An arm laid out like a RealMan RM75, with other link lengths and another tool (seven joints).
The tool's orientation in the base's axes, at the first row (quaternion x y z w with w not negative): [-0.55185, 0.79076, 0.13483, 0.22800]
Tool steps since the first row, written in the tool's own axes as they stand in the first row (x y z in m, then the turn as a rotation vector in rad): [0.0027, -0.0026, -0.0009, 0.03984, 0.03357, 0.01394]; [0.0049, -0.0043, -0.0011, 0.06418, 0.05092, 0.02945]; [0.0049, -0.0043, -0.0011, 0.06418, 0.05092, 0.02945]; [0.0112, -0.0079, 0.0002, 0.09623, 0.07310, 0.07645]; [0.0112, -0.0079, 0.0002, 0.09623, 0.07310, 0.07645]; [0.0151, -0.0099, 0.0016, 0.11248, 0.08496, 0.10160]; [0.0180, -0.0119, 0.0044, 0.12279, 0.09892, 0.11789]
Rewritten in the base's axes. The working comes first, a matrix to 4 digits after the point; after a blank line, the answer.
The tool's axes in the first row as the columns of a matrix, in the base's axes (used below as rounded here):
[-0.2870, -0.9342, 0.2118]
[-0.8113, 0.3546, 0.4649]
[-0.5094, -0.0384, -0.8597]

[0.0015, -0.0035, -0.0005, -0.03984, -0.01394, -0.03357]; [0.0024, -0.0060, -0.0014, -0.05975, -0.02032, -0.05997]; [0.0024, -0.0060, -0.0014, -0.05975, -0.02032, -0.05997]; [0.0042, -0.0118, -0.0056, -0.07972, -0.01661, -0.11755]; [0.0042, -0.0118, -0.0056, -0.07972, -0.01661, -0.11755]; [0.0053, -0.0150, -0.0087, -0.09013, -0.01389, -0.14791]; [0.0069, -0.0168, -0.0125, -0.10268, -0.00974, -0.16770]
